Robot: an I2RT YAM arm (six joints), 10 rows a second.
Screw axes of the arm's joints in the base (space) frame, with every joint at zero. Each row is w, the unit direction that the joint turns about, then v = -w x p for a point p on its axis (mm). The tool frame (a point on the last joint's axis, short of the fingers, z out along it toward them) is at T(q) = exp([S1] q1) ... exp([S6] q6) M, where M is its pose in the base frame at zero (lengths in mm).
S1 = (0, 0, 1, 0.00, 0.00, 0.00)
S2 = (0, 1, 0, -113.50, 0.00, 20.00)
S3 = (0, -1, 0, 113.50, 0.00, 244.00)
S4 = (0, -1, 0, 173.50, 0.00, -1.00)
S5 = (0, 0, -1, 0.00, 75.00, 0.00)
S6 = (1, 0, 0, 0.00, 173.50, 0.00)
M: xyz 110.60 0.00 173.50 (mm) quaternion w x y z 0.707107 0 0.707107 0
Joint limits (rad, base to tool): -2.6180..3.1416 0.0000..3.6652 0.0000..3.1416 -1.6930..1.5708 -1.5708..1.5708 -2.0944..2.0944
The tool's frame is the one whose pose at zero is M.
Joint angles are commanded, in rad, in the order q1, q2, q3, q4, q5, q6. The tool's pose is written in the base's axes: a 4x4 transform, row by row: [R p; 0 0 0 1], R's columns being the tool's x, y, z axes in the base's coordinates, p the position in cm. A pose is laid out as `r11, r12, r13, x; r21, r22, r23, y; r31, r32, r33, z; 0, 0, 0, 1`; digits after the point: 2 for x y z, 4 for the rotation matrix.
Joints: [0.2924, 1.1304, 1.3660, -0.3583, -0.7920, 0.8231]
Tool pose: -0.7241, -0.5117, 0.4624, 21.29; 0.3199, 0.3448, 0.8825, 9.05; -0.6110, 0.7870, -0.0860, 45.57; 0, 0, 0, 1
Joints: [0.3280, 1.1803, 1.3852, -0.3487, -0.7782, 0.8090]
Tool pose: -0.7356, -0.5142, 0.4411, 22.44; 0.2940, 0.3443, 0.8916, 10.27; -0.6103, 0.7856, -0.1021, 45.20; 0, 0, 0, 1
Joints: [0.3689, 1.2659, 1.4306, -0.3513, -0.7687, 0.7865]
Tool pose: -0.7568, -0.5106, 0.4081, 24.33; 0.2530, 0.3469, 0.9031, 12.06; -0.6028, 0.7867, -0.1334, 44.62; 0, 0, 0, 1
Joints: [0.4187, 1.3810, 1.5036, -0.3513, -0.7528, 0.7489]
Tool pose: -0.7679, -0.5219, 0.3714, 26.73; 0.2021, 0.3528, 0.9136, 14.56; -0.6078, 0.7766, -0.1654, 43.96; 0, 0, 0, 1
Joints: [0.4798, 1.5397, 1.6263, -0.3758, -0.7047, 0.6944]
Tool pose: -0.7719, -0.5316, 0.3487, 29.77; 0.1479, 0.3833, 0.9117, 18.09; -0.6183, 0.7553, -0.2173, 42.95; 0, 0, 0, 1
